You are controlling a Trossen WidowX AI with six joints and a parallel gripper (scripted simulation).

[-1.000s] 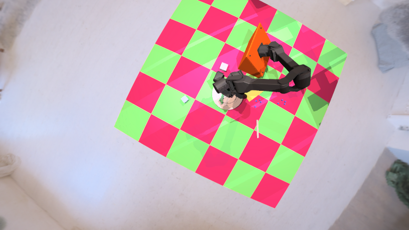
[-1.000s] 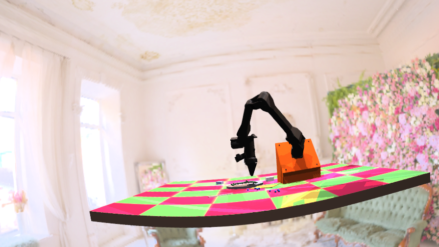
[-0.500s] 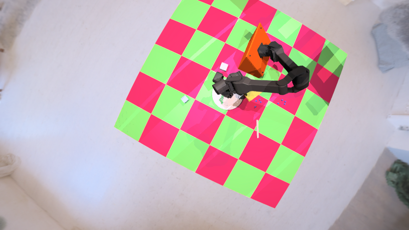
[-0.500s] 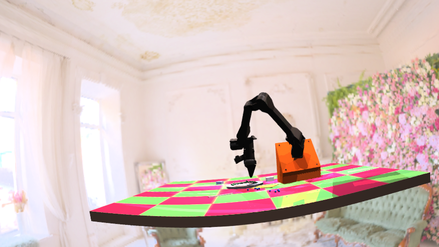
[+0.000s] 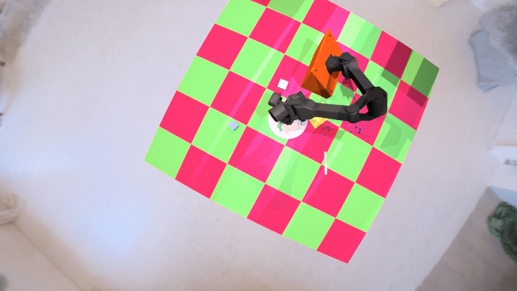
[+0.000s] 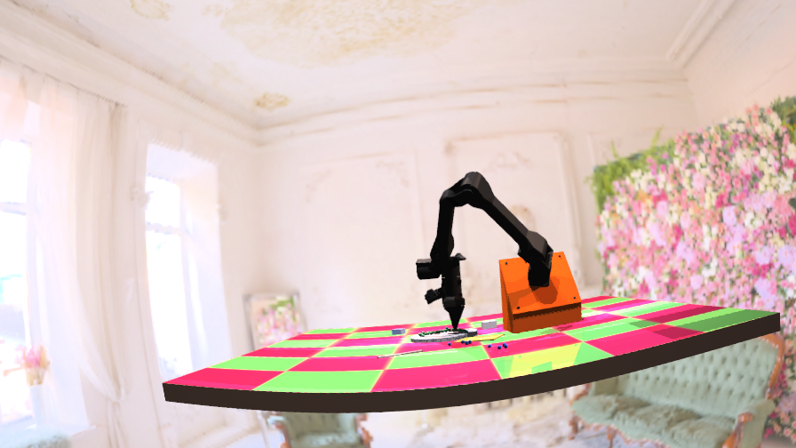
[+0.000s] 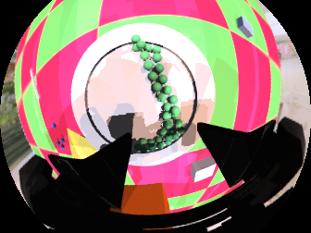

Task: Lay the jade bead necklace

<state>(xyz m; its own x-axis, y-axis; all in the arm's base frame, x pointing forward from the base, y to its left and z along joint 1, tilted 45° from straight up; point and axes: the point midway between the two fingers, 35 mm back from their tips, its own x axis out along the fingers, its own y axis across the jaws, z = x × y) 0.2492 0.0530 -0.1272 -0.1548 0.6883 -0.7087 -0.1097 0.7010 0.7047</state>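
The round bead board lies 30 mm to the left of my gripper tip, 30 mm ahead of it and 10 mm below it. The rest, counted from my gripper tip: pale blue cube (200 mm ahead, 180 mm to the right, 10 mm below); white cube (110 mm behind, 90 mm to the right, 10 mm below); yellow patch (160 mm to the left, 80 mm behind, 20 mm below).
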